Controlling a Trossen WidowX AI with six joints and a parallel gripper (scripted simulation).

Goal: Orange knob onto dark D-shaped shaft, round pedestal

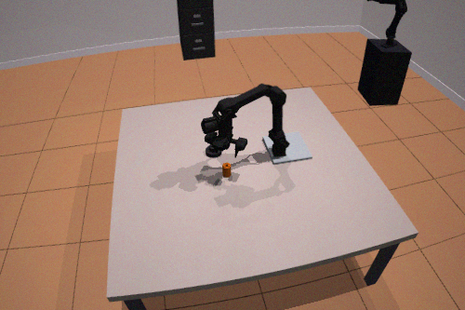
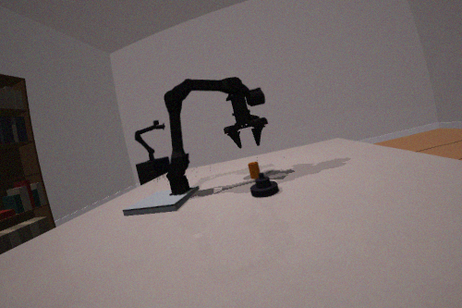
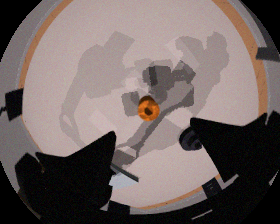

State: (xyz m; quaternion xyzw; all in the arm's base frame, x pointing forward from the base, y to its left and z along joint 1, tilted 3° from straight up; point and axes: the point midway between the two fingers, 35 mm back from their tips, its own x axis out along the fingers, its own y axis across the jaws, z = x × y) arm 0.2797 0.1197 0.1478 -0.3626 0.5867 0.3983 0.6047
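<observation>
The orange knob is 10 cm below my gripper tip. Round my gripper tip: round pedestal 17 cm to the right, 10 cm below, 6 cm ahead.
</observation>
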